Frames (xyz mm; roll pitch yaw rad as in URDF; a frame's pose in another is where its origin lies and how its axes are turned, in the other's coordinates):
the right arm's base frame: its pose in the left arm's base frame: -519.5 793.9 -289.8 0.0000 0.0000 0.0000
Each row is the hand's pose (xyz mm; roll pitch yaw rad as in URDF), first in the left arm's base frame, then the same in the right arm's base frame.
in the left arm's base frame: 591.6 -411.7 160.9 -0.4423 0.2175 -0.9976
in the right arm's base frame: 1111.1 -1205.6 450.7 -0.4423 0.2175 -0.9976
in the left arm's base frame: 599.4 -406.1 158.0 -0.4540 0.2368 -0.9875
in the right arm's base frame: 1118.9 -1200.0 447.8 -0.4540 0.2368 -0.9875
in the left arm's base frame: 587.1 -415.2 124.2 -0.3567 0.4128 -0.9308
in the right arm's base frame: 1106.6 -1209.1 414.0 -0.3567 0.4128 -0.9308
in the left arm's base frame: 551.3 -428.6 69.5 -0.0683 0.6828 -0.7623
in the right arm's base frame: 1070.8 -1222.5 359.3 -0.0683 0.6828 -0.7623
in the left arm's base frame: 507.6 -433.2 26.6 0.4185 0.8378 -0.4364
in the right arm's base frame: 1027.1 -1227.1 316.4 0.4185 0.8378 -0.4364
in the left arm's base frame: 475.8 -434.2 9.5 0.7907 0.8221 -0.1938
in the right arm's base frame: 995.3 -1228.1 299.3 0.7907 0.8221 -0.1938
